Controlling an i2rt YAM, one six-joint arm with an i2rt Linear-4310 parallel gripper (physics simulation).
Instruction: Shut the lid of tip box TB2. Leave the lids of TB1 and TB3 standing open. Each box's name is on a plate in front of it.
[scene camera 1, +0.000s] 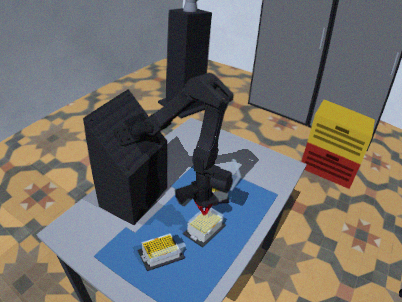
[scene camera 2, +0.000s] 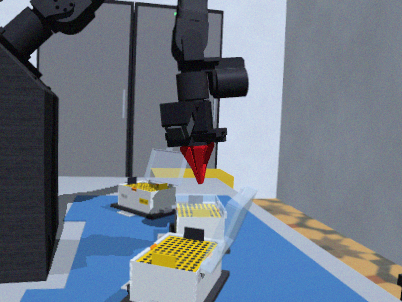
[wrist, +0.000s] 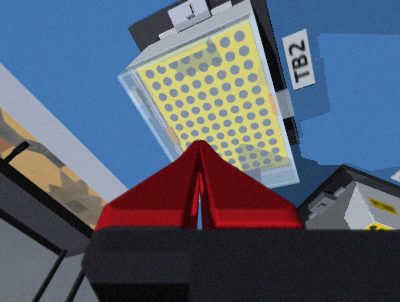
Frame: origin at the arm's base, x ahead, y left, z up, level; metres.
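Seen in the pictures: gripper, between the fingertips: (scene camera 1: 204, 214) (scene camera 2: 200, 183) (wrist: 199, 150); arm's base, origin of its link: (scene camera 1: 136, 132) (scene camera 2: 8, 49).
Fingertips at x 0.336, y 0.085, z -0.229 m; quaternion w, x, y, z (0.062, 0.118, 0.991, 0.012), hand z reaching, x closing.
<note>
Offsets run from my fingertips to a thing's middle. "*": to the spot under its first point. Level surfaces: height alone.
TB2 @(0.016 m back, 0.014 m left, 0.074 m down) (scene camera 1: 205, 230) (scene camera 2: 200, 227) (wrist: 215, 100) is the middle white box with a yellow rack; its name plate @(* 0.071 m back, 0.002 m left, 0.111 m down) (wrist: 299, 59) reads TB2. Its clear lid @(* 0.017 m back, 0.013 m right, 0.036 m down) (scene camera 2: 190, 203) (wrist: 281, 178) lies flat over the rack. My gripper (scene camera 1: 204, 211) (scene camera 2: 200, 181) (wrist: 199, 150) is shut and empty, its red tips pointing down a little above the lid. The nearest box (scene camera 1: 162, 251) (scene camera 2: 165, 282) has its clear lid (scene camera 2: 235, 225) tilted open. The far box @(0.157 m back, 0.200 m left, 0.080 m down) (scene camera 2: 146, 199) (wrist: 356, 205) has its lid @(* 0.116 m back, 0.275 m left, 0.010 m down) (scene camera 2: 165, 166) standing open. I cannot read these two boxes' plates.
The boxes stand on a blue mat @(0.113 m down) (scene camera 1: 120, 255) (scene camera 2: 300, 265) on a grey table @(0.116 m down) (scene camera 1: 65, 227). The arm's black base block (scene camera 1: 132, 175) (scene camera 2: 25, 200) stands beside the mat. A yellow and red cabinet (scene camera 1: 339, 142) stands on the floor beyond the table.
</note>
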